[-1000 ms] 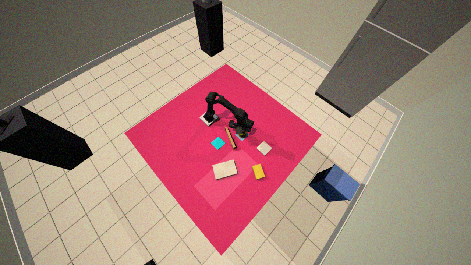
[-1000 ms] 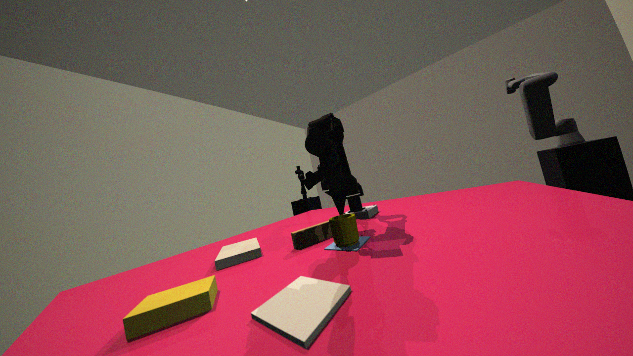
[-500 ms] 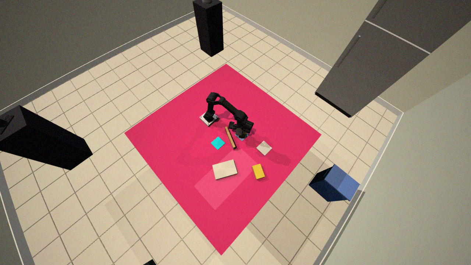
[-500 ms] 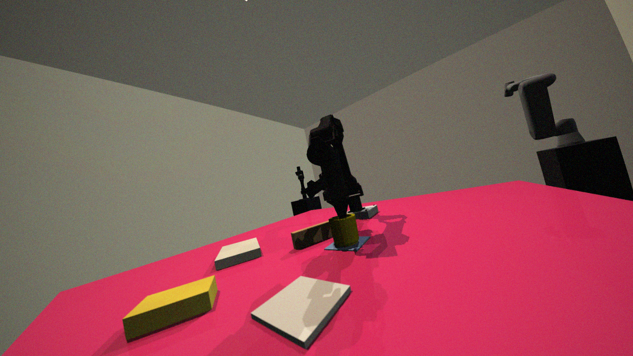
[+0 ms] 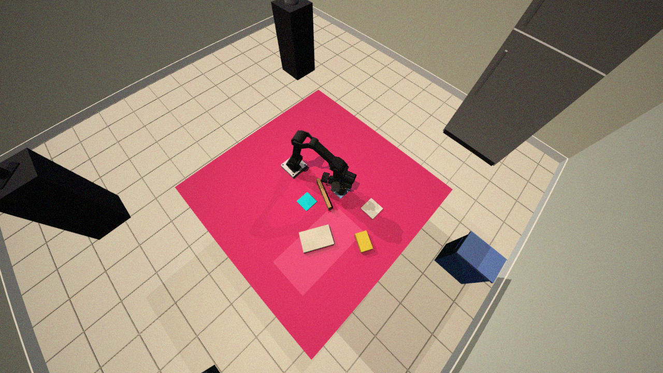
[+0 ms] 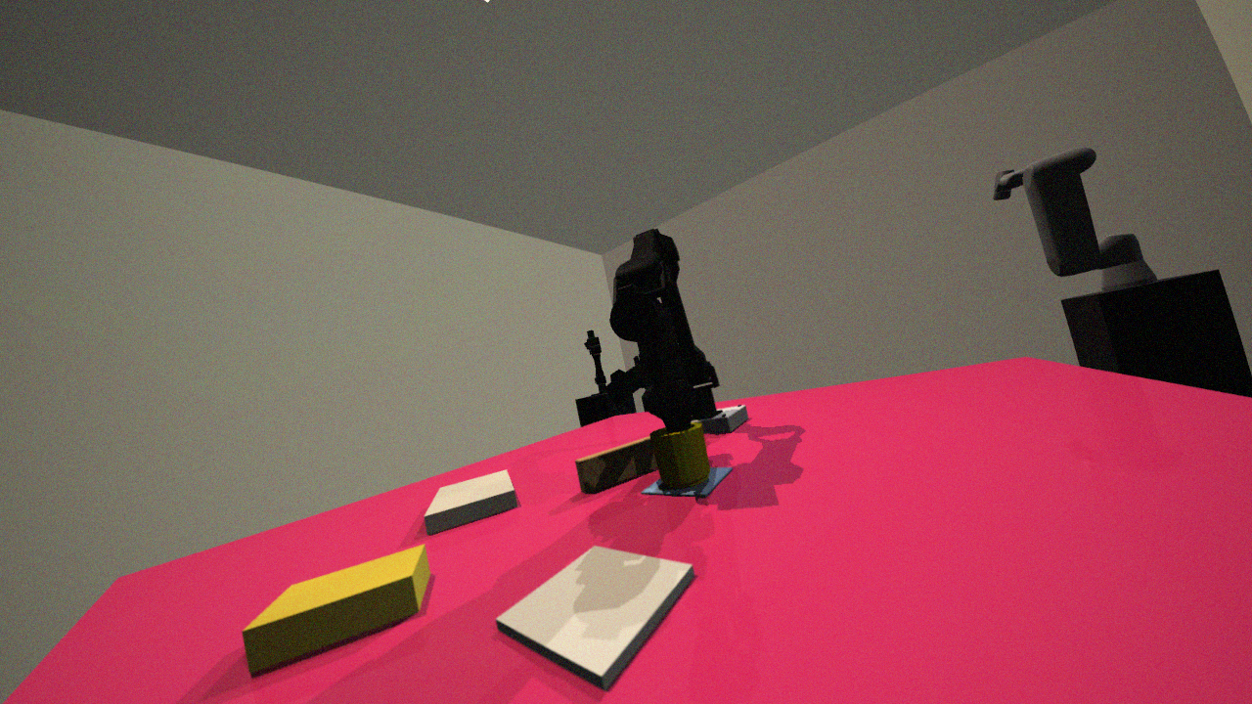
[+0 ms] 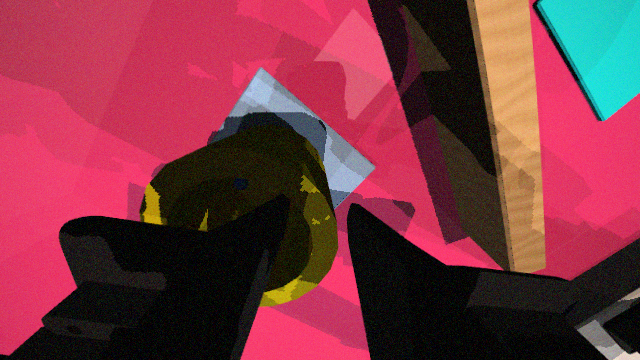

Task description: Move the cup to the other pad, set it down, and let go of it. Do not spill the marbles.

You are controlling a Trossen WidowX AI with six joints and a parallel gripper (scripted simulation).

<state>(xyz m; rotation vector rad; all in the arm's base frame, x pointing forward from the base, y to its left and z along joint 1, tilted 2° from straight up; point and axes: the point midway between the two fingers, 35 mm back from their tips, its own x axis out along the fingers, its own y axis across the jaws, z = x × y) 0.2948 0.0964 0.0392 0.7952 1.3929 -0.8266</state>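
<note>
The light blue pad is 2 cm ahead of my gripper tip, 1 cm to the left of it and 4 cm below it. From my gripper tip the other things lie so: wooden bar (2 cm behind, 9 cm to the right, 2 cm below); then yellow cup (2 cm ahead, 1 cm to the left); then cyan pad (7 cm behind, 20 cm to the right, 4 cm below).
</note>
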